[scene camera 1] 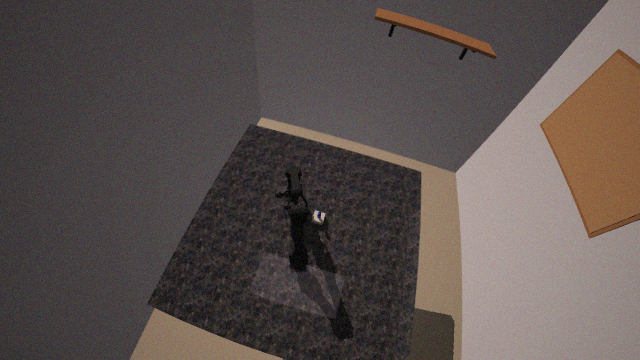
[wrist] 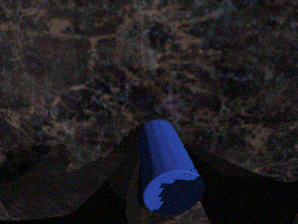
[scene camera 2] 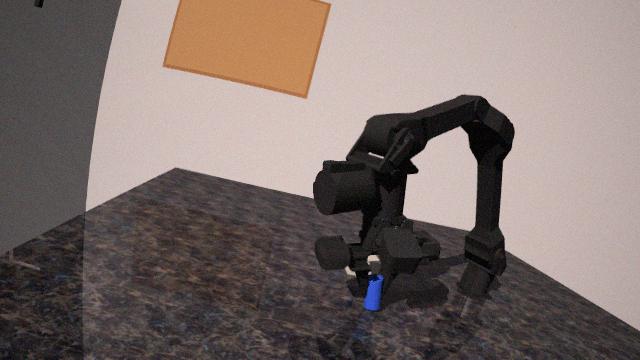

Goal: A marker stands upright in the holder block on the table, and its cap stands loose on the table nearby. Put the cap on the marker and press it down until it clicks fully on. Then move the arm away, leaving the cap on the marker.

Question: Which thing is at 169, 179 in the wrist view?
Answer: A blue cap.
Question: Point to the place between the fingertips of the gripper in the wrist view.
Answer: At 161, 153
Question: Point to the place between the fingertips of the gripper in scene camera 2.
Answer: At 372, 295
